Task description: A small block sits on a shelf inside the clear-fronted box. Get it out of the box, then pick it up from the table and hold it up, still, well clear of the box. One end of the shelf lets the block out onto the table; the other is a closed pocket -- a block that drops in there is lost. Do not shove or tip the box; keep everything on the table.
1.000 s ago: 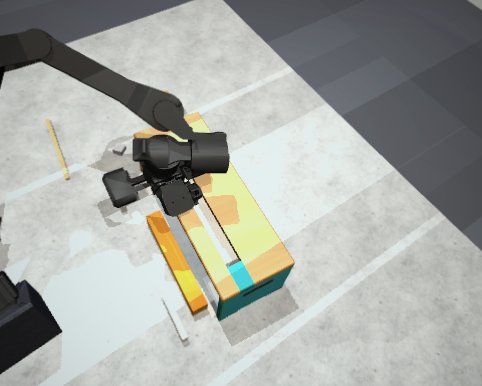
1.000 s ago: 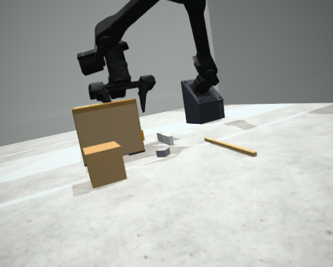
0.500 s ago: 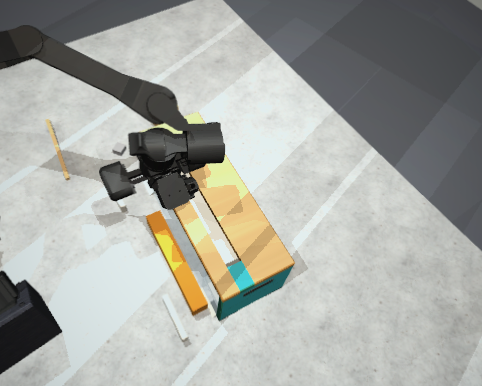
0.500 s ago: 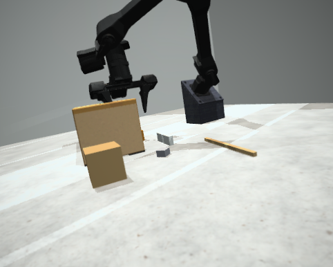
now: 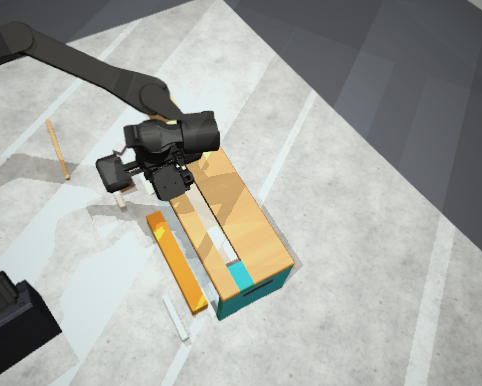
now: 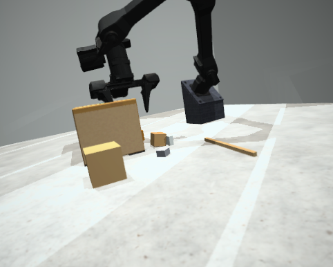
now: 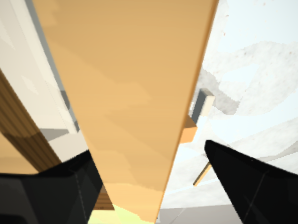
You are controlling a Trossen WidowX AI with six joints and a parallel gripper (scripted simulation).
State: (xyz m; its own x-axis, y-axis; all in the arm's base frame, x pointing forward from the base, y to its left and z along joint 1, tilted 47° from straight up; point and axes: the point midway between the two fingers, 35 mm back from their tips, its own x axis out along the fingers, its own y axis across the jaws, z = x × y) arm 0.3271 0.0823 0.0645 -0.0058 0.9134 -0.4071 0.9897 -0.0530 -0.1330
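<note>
The orange block is 2 cm behind my gripper tip, 5 cm to the left of it and 7 cm below it. The rest, counted from my gripper tip: thin yellow stick 11 cm behind, 22 cm to the left, 8 cm below; grey block 14 cm to the left, 8 cm below.
</note>
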